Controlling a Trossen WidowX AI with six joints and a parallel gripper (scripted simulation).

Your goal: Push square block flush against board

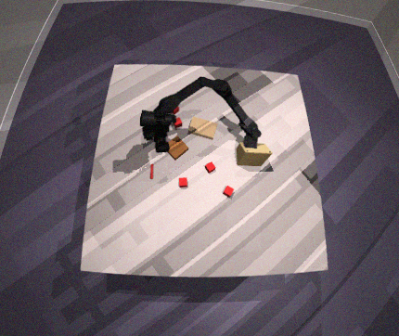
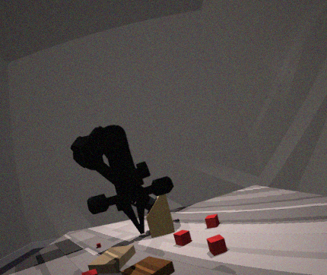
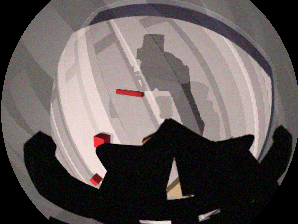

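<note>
My gripper tip is 9 cm past the square block, 4 cm to the left of it and 13 cm above it. Round my gripper tip: thin red stick 2 cm ahead, 11 cm to the left, 14 cm below; pale tan board 22 cm behind, 19 cm to the right, 13 cm below.
</note>
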